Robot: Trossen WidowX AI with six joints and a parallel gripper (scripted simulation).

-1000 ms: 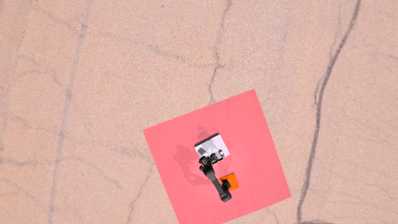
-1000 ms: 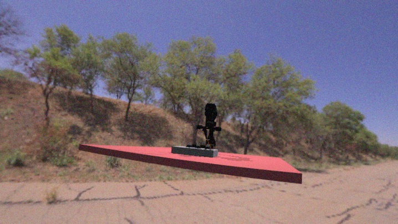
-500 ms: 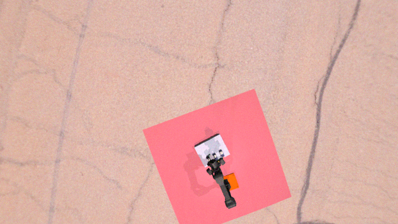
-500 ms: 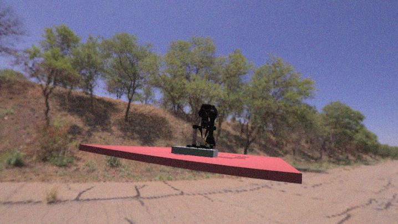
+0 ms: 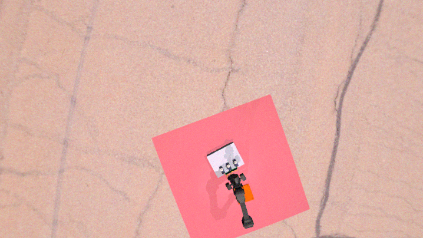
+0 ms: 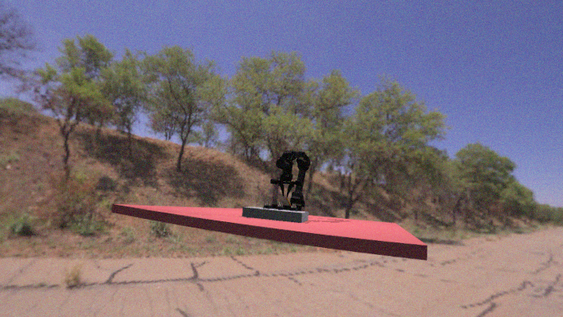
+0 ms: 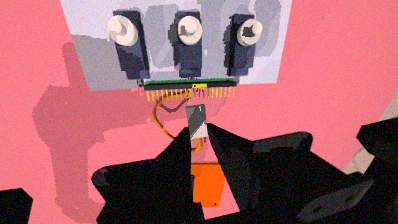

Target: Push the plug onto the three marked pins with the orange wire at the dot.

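My gripper tip is now 4 cm short of the yellow band, 1 cm to the left of it and 5 cm above it. The rest, counted from my gripper tip: low grey slab (20 cm ahead, 2 cm to the left, 10 cm below).
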